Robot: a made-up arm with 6 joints. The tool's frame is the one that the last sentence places.
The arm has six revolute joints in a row. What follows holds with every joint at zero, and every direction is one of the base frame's. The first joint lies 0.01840 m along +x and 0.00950 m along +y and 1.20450 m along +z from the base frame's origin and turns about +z. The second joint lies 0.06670 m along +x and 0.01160 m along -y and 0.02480 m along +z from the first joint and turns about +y. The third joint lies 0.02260 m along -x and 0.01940 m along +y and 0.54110 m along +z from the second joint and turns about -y. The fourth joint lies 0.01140 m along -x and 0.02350 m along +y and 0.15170 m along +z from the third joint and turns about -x. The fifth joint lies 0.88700 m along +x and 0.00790 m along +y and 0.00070 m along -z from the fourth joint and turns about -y. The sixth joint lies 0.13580 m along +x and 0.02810 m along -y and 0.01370 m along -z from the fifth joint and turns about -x. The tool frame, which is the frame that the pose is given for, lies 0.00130 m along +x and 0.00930 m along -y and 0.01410 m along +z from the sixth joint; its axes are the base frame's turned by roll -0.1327, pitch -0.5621 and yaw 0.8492 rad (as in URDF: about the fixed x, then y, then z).
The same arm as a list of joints. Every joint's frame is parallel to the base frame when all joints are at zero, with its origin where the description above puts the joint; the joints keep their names.
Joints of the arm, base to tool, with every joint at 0 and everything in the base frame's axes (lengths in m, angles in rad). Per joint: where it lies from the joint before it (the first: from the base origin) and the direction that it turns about. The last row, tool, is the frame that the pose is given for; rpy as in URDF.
joint 1: axis +z xyz 0.0184 0.0095 1.2045
joint 2: axis +y xyz 0.0667 -0.0116 0.0248
joint 3: axis -y xyz -0.0226 0.0194 0.5411
joint 4: axis -x xyz -0.0114 0.0235 0.1517
joint 5: axis -y xyz 0.887 0.0079 -0.0007
joint 6: axis -x xyz 0.1358 -0.0281 -0.0137
tool: xyz 0.0013 -0.0093 0.0141 rpy -0.1327 -0.5621 0.8492

